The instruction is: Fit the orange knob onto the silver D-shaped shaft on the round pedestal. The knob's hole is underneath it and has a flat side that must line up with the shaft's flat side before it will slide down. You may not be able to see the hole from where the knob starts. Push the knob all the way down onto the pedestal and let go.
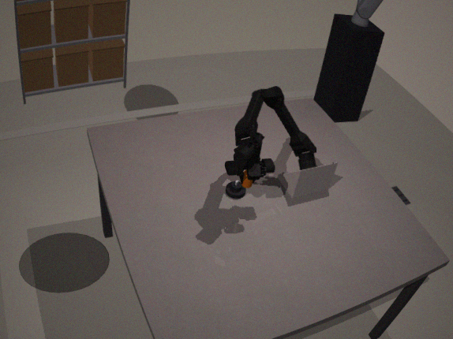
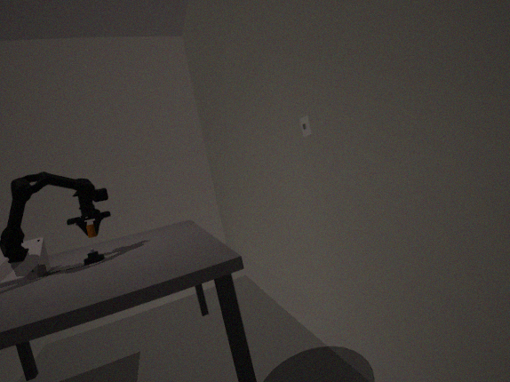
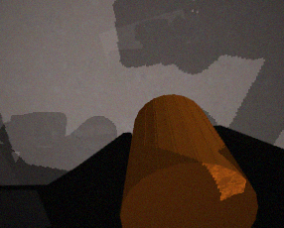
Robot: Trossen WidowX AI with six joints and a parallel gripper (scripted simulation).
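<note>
The round black pedestal lies 10 mm ahead of my gripper tip, 70 mm to the right of it and 90 mm below it. Round my gripper tip: orange knob: 30 mm above.
</note>
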